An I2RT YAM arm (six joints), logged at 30 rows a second.
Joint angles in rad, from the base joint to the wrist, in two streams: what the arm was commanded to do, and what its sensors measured. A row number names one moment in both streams.
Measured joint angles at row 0:
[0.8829 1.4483 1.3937 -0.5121 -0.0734 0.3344]
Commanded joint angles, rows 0 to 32:
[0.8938 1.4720 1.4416 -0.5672 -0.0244 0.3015]
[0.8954 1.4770 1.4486 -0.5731 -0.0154 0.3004]
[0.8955 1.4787 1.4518 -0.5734 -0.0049 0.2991]
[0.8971 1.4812 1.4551 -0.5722 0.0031 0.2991]
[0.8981 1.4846 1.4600 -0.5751 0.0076 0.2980]
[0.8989 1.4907 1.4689 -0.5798 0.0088 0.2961]
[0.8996 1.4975 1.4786 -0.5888 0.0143 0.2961]
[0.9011 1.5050 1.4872 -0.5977 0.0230 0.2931]
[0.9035 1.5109 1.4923 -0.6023 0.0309 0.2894]
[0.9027 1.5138 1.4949 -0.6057 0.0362 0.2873]
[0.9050 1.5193 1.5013 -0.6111 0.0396 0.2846]
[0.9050 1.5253 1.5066 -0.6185 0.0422 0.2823]
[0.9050 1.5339 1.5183 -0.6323 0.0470 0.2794]
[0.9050 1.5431 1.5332 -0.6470 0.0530 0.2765]
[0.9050 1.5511 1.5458 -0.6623 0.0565 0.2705]
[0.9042 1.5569 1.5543 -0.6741 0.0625 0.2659]
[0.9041 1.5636 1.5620 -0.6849 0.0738 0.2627]
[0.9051 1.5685 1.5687 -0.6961 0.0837 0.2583]
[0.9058 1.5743 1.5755 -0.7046 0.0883 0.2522]
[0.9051 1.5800 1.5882 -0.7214 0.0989 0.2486]
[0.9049 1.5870 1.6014 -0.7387 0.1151 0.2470]
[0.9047 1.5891 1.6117 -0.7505 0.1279 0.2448]
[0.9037 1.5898 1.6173 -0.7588 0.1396 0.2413]
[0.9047 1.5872 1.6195 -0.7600 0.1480 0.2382]
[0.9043 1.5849 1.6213 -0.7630 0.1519 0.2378]
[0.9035 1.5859 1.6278 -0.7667 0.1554 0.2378]
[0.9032 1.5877 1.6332 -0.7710 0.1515 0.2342]
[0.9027 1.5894 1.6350 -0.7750 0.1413 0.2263]
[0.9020 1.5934 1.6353 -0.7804 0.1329 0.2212]
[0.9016 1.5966 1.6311 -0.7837 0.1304 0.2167]
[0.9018 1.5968 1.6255 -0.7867 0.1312 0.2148]
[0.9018 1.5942 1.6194 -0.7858 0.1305 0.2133]
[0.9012 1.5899 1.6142 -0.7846 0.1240 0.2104]
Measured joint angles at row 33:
[0.8986 1.5818 1.6123 -0.7475 0.1226 0.2447]
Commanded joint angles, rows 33 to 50:
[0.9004 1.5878 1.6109 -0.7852 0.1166 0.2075]
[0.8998 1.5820 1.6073 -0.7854 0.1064 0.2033]
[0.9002 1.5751 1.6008 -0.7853 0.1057 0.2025]
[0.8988 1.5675 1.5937 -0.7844 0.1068 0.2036]
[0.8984 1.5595 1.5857 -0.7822 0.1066 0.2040]
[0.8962 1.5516 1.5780 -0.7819 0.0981 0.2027]
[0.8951 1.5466 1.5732 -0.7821 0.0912 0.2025]
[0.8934 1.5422 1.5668 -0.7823 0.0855 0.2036]
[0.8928 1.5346 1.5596 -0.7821 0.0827 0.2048]
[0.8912 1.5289 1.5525 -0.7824 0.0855 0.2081]
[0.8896 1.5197 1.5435 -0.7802 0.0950 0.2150]
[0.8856 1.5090 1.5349 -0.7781 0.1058 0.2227]
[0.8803 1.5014 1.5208 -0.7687 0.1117 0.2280]
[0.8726 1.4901 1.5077 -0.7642 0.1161 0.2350]
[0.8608 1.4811 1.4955 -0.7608 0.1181 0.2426]
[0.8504 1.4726 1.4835 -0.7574 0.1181 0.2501]
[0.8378 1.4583 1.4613 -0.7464 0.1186 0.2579]
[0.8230 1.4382 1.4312 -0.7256 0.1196 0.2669]
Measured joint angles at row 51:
[0.8524 1.4887 1.4803 -0.7486 0.1062 0.2451]
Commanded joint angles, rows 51 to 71:
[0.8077 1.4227 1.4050 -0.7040 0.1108 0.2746]
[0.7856 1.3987 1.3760 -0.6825 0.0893 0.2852]
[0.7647 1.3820 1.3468 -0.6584 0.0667 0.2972]
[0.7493 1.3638 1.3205 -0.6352 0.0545 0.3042]
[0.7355 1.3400 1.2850 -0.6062 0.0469 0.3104]
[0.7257 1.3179 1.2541 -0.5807 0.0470 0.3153]
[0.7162 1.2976 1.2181 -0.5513 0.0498 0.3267]
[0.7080 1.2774 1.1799 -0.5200 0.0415 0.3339]
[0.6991 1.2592 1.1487 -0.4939 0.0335 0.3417]
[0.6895 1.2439 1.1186 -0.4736 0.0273 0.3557]
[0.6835 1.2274 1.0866 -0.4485 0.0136 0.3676]
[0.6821 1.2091 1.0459 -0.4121 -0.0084 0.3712]
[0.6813 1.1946 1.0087 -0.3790 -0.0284 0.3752]
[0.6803 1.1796 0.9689 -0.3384 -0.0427 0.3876]
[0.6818 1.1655 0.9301 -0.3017 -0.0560 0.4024]
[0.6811 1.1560 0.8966 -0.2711 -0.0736 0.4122]
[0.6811 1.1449 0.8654 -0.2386 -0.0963 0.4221]
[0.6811 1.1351 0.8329 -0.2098 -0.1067 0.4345]
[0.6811 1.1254 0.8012 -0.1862 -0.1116 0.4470]
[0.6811 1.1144 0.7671 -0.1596 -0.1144 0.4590]
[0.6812 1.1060 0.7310 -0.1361 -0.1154 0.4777]
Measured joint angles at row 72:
[0.6823 1.1389 0.7971 -0.2630 -0.0711 0.4206]
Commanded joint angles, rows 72 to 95:
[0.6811 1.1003 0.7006 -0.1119 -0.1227 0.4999]
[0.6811 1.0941 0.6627 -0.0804 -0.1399 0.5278]
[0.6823 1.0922 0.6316 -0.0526 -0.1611 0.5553]
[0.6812 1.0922 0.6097 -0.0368 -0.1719 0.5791]
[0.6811 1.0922 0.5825 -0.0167 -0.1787 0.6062]
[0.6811 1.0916 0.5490 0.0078 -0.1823 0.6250]
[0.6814 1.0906 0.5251 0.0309 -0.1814 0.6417]
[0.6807 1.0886 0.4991 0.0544 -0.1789 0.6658]
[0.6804 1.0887 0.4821 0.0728 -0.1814 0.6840]
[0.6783 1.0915 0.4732 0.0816 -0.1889 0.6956]
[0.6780 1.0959 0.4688 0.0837 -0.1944 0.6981]
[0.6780 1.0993 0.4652 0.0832 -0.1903 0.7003]
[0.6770 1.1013 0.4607 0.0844 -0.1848 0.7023]
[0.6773 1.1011 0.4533 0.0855 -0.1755 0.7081]
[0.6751 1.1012 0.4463 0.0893 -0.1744 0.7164]
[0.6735 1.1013 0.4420 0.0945 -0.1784 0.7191]
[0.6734 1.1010 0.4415 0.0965 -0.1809 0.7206]
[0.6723 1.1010 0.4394 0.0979 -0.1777 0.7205]
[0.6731 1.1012 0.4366 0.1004 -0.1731 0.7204]
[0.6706 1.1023 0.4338 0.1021 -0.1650 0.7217]
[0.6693 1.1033 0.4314 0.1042 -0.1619 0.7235]
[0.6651 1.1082 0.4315 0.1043 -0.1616 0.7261]
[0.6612 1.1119 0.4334 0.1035 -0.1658 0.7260]
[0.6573 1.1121 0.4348 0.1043 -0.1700 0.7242]
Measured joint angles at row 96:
[0.6678 1.1057 0.4446 0.0772 -0.1741 0.7048]
